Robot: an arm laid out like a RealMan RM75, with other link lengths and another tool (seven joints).
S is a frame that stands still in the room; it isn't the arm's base.
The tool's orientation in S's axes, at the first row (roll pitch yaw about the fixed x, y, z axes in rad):
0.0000, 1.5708, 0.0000
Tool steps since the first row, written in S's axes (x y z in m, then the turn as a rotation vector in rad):
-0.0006, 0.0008, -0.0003, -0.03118, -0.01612, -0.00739
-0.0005, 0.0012, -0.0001, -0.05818, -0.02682, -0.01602
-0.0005, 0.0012, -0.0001, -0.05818, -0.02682, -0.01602
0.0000, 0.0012, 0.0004, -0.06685, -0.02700, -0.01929
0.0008, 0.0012, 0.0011, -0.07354, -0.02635, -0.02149
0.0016, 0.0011, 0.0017, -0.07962, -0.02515, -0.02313
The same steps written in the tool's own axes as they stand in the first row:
0.0003, 0.0008, -0.0006, 0.00739, -0.01612, -0.03118
0.0001, 0.0012, -0.0005, 0.01602, -0.02682, -0.05818
0.0001, 0.0012, -0.0005, 0.01602, -0.02682, -0.05818
-0.0004, 0.0012, 0.0000, 0.01929, -0.02700, -0.06685
-0.0011, 0.0012, 0.0008, 0.02149, -0.02635, -0.07354
-0.0017, 0.0011, 0.0016, 0.02313, -0.02515, -0.07962

